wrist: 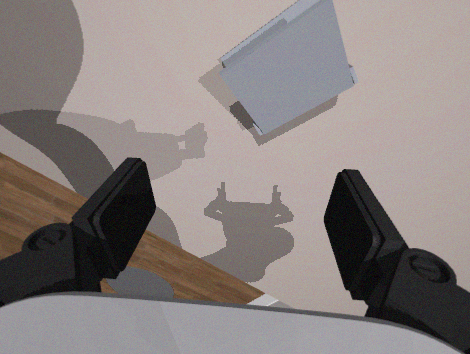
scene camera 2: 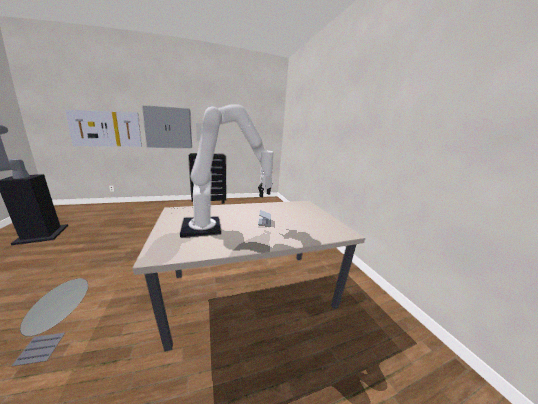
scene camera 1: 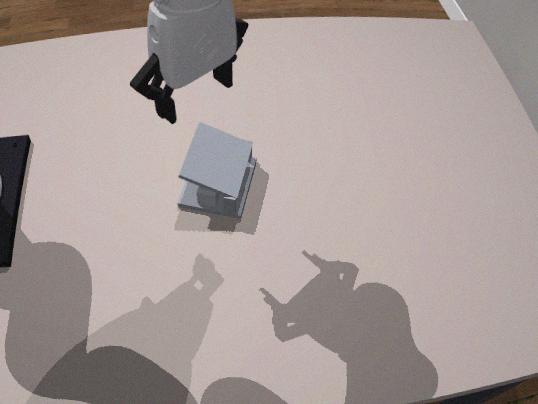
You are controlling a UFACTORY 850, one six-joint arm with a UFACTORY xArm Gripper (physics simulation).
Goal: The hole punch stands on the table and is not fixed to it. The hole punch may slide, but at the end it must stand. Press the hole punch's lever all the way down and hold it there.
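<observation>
The blue-grey hole punch stands upright on the table. Its broad flat lever is raised and tilted, with a gap to the base at one side in scene camera 1. My gripper is open and empty. It hangs well above the table, apart from the hole punch. In the wrist view the hole punch lies beyond the fingertips, at the top.
The arm's black base plate stands on the table, to the left of the hole punch. A grey wall rises beyond the table's right side. Shadows of the arm fall across the table.
</observation>
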